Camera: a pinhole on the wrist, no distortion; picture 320 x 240 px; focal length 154.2 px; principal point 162.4 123.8 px. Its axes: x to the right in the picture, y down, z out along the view. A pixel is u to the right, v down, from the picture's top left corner.
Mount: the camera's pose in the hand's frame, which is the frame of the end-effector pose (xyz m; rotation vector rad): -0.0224 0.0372 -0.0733 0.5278 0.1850 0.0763
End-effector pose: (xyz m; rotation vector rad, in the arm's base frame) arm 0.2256 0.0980 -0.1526 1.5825 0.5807 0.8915
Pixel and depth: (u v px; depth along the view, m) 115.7 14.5 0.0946
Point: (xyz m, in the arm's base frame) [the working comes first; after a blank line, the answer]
In the camera's frame: -0.0286 -0.0671 0.0946

0.1970 0.1024 -0.2274
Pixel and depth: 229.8 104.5 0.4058
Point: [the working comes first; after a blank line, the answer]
In the camera's frame: 0.1774 -0.0508 0.4058

0.5556 0.1875 -0.2886
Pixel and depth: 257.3 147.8 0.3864
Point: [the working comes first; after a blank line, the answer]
In the camera's frame: 0.2378 0.0601 0.3864

0.5991 0.1872 -0.1684
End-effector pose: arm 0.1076 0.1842 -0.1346 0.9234 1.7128 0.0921
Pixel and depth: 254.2 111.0 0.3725
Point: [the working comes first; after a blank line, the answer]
In the camera's frame: 0.2218 -0.0309 0.3725

0.1771 0.1742 -0.4890
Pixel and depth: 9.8 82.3 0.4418
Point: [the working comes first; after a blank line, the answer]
In the camera's frame: -0.4372 -0.1189 0.4418

0.2151 -0.3882 -0.1296
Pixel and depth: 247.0 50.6 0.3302
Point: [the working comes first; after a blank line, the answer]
In the camera's frame: 0.1812 -0.1567 0.3302

0.0521 0.1187 -0.4655
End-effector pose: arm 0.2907 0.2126 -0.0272 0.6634 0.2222 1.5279
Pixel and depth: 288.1 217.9 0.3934
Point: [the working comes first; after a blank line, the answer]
In the camera's frame: 0.3207 0.2401 0.3934

0.4148 0.4675 0.3842
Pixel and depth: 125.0 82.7 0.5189
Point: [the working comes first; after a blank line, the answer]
In the camera's frame: -0.1259 -0.1383 0.5189

0.7541 0.1229 0.0315
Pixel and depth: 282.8 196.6 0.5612
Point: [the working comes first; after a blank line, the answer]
In the camera's frame: 0.4382 0.2650 0.5612

0.5365 0.5781 0.5090
